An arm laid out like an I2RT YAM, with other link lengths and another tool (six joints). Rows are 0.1 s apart.
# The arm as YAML. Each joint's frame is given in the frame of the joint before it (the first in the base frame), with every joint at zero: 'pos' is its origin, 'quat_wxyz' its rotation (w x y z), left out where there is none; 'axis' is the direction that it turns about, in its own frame. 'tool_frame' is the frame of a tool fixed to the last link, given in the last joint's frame.
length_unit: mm
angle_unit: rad
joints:
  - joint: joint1
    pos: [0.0, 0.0, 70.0]
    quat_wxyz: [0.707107, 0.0, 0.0, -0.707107]
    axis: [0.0, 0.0, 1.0]
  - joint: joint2
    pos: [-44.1, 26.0, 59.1]
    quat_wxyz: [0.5, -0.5, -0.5, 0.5]
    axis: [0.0, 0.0, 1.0]
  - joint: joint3
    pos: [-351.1, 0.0, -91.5]
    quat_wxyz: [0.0, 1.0, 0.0, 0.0]
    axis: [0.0, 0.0, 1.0]
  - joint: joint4
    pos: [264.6, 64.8, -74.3]
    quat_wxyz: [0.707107, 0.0, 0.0, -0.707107]
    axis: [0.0, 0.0, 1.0]
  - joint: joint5
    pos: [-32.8, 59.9, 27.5]
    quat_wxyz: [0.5, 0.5, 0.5, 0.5]
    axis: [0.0, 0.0, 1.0]
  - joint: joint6
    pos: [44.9, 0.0, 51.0]
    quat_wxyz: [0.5, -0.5, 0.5, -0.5]
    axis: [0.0, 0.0, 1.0]
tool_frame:
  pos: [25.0, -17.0, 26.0]
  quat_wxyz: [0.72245, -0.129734, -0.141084, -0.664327]
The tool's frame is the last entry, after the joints.
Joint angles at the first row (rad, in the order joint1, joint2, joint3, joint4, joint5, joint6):
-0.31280 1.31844 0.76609 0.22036 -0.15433 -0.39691
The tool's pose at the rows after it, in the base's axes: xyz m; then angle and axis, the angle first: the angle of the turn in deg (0 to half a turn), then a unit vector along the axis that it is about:
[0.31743, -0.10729, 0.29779, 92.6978, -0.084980, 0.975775, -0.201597]
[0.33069, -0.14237, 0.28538, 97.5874, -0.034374, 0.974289, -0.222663]
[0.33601, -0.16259, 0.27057, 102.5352, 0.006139, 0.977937, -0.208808]
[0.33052, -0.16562, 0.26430, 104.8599, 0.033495, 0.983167, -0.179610]
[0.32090, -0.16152, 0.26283, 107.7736, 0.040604, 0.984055, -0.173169]
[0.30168, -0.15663, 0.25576, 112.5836, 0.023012, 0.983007, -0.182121]
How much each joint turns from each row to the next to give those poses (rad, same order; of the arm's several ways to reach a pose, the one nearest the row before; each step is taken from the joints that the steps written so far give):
-0.08670 0.10566 0.08047 -0.01993 0.00508 -0.06330
-0.07116 0.09828 0.06528 -0.03867 0.02319 0.00096
-0.04251 0.07176 0.04488 -0.06608 0.00215 0.01507
-0.02131 0.01119 0.00394 -0.05373 -0.02719 0.02634
-0.00088 -0.01747 -0.00714 -0.06141 0.01481 -0.00201
-0.00449 -0.03200 -0.03592 -0.06320 0.03874 -0.05447

